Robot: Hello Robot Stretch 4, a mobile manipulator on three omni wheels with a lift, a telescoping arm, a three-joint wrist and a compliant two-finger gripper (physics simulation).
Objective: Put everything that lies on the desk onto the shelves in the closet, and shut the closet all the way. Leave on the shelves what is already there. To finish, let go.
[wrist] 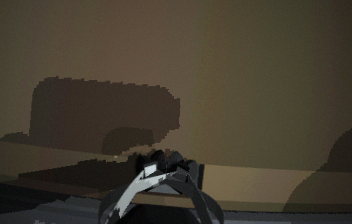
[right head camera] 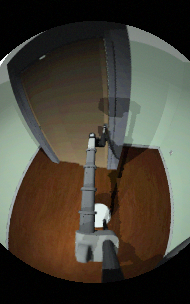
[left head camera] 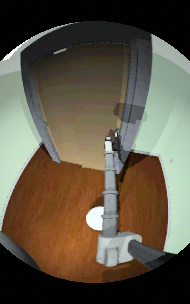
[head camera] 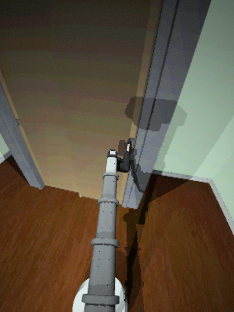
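Observation:
The closet's tan door [head camera: 75, 100] [left head camera: 80, 100] [right head camera: 65, 95] [wrist: 260, 75] stands in its grey frame [head camera: 172, 50] [left head camera: 140, 75] [right head camera: 119, 75]. Its right edge is close to the right post, and no shelf shows between them. Whether it is fully shut, I cannot tell. My gripper [head camera: 131, 145] [left head camera: 116, 134] [right head camera: 104, 129] [wrist: 166, 163] is at the door's right edge, near the post, with its fingertips together against or very near the door. A dark plate [wrist: 200, 175] shows behind the fingertips in the wrist view. I see nothing held. The desk and its objects do not show.
My arm [head camera: 106, 220] [left head camera: 110, 185] [right head camera: 88, 175] reaches forward over the brown wooden floor [head camera: 50, 240] [left head camera: 55, 215] [right head camera: 45, 210]. A pale green wall [head camera: 210, 110] [left head camera: 172, 115] [right head camera: 160, 110] with a white baseboard stands on the right. My white base shows below the arm.

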